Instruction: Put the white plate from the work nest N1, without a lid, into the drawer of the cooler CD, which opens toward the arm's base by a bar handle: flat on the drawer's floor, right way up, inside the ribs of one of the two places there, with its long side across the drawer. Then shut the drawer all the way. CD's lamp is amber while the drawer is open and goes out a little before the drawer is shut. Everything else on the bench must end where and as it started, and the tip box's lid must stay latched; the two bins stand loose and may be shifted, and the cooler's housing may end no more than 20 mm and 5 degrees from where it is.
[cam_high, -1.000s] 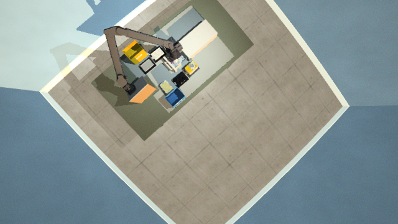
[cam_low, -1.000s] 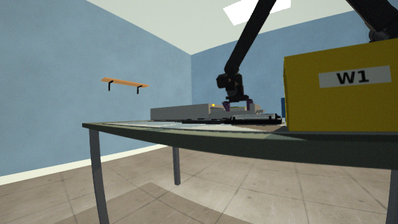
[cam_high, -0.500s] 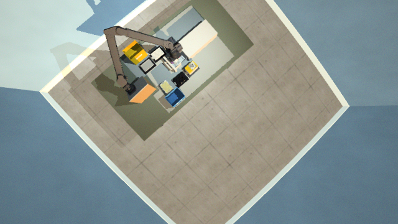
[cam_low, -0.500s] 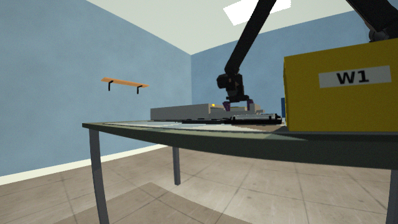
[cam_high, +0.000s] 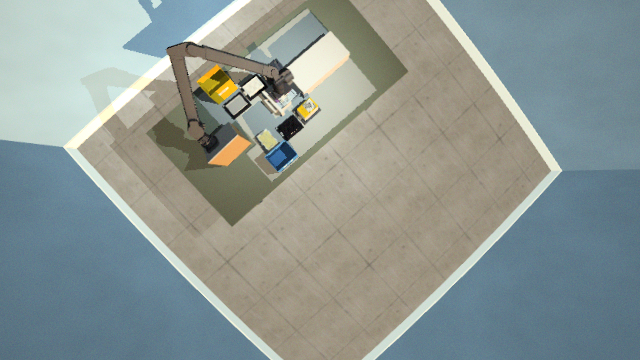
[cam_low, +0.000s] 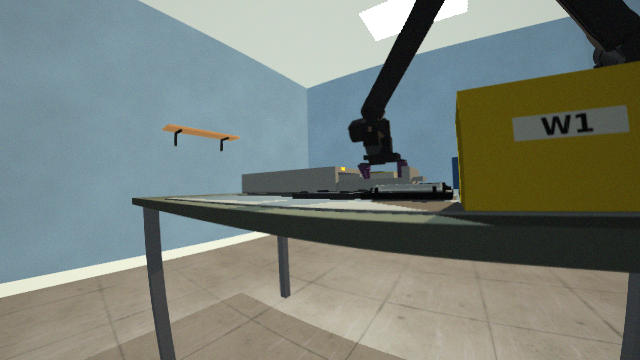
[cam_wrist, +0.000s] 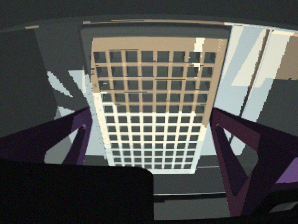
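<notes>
The white plate is right at my hand. The rest, counted from my hand: cooler CD 18 cm ahead, 1 cm above; cooler drawer 4 cm ahead; yellow tip box 6 cm ahead, 20 cm to the right, 3 cm above.
</notes>
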